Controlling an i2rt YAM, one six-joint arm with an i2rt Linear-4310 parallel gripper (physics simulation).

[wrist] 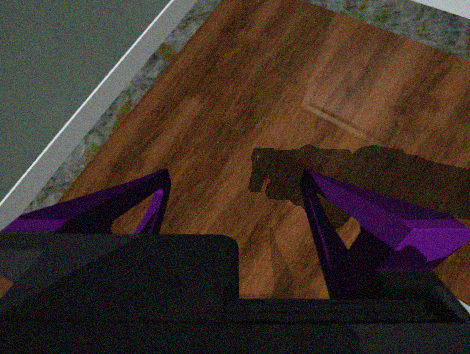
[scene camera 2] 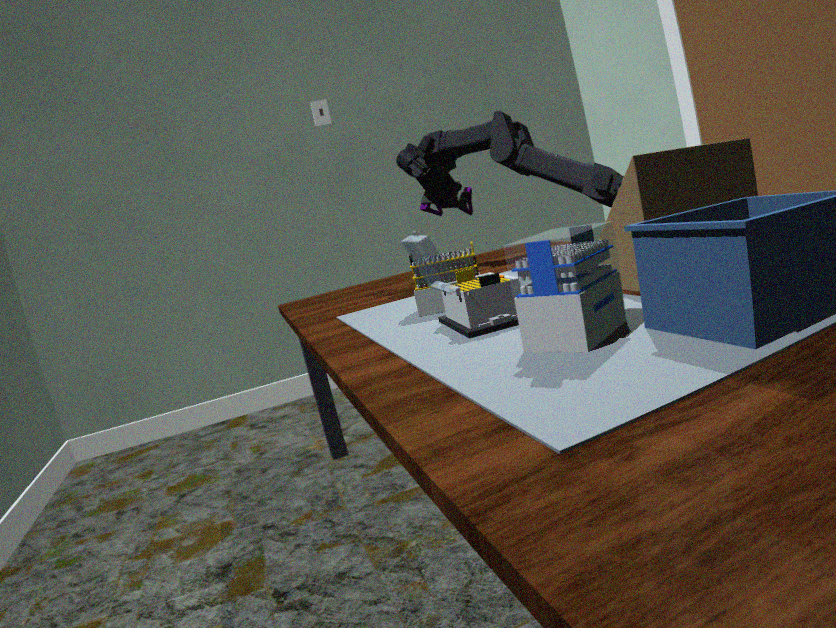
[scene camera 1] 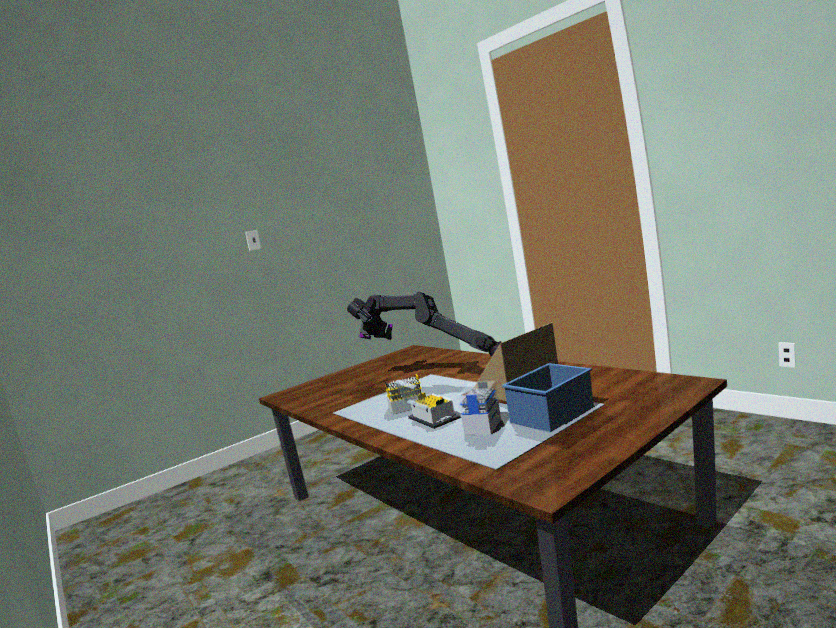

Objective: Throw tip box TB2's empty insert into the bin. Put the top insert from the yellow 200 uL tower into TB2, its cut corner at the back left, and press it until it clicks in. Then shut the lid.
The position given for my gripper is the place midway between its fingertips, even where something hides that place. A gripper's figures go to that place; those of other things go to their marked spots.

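Labels:
I see a tip box (scene camera 2: 472,313) and a blue-topped tip tower (scene camera 2: 566,284), and the marked spots on the box and the tower are 21 cm apart. A blue bin (scene camera 2: 746,272) is 54 cm from the lens. The tower is 59 cm from the lens, while the tip box is 77 cm from the lens. My own gripper (scene camera 2: 456,213) is 155 cm from the lens.

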